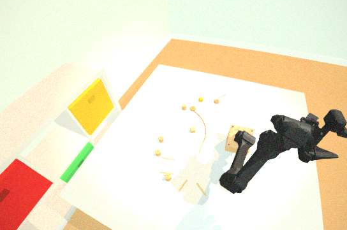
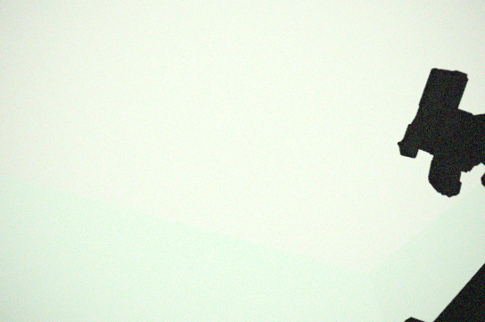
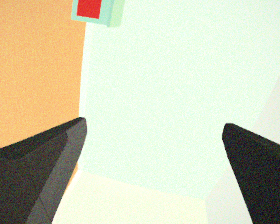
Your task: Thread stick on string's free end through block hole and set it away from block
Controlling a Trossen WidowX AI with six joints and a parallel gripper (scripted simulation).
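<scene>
Now: gripper tip 550 mm short of the square wooden block, 480 mm above it and 190 mm to the left of it. The rest, counted from my gripper tip: thin wooden stick: 490 mm below, 460 mm ahead, 120 mm to the right; then round wooden button: 620 mm ahead, 490 mm below, 370 mm to the right; then yellow piece: 590 mm ahead, 480 mm to the right, 480 mm below.
</scene>
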